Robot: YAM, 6 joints.
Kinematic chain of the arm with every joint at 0, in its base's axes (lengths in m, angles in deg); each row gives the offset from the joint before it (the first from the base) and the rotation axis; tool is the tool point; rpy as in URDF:
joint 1: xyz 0 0 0.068 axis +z
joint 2: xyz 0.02 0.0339 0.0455 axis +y
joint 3: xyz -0.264 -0.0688 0 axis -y
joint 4: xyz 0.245 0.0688 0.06 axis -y
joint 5: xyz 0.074 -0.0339 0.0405 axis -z
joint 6: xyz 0.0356 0 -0.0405 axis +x
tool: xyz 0 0 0 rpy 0 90 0
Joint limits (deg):
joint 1: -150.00..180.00
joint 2: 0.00..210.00
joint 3: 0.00..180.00
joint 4: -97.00..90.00
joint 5: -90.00..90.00
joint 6: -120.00..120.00
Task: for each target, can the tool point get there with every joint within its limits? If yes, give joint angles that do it. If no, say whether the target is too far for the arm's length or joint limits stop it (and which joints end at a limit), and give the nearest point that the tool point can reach.
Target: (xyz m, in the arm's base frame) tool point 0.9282 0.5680 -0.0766
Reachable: no: too far | nearest point 0.5426 0.3321 0.0038 | short by 0.459 m
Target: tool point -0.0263 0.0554 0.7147
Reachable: yes | joints 140.21 87.89 165.10 -17.44 46.26 3.43
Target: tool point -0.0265 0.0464 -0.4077
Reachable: no: joint limits stop it (at a limit: joint 2) | nearest point -0.0429 0.0750 -0.3419 | short by 0.074 m
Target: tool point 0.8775 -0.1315 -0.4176
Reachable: no: too far | nearest point 0.5494 -0.0823 -0.2103 | short by 0.391 m
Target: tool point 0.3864 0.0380 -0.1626
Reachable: yes | joints 1.72 173.86 103.00 -38.26 -47.71 18.14
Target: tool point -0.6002 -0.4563 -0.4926
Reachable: no: too far | nearest point -0.4080 -0.3102 -0.2661 | short by 0.331 m
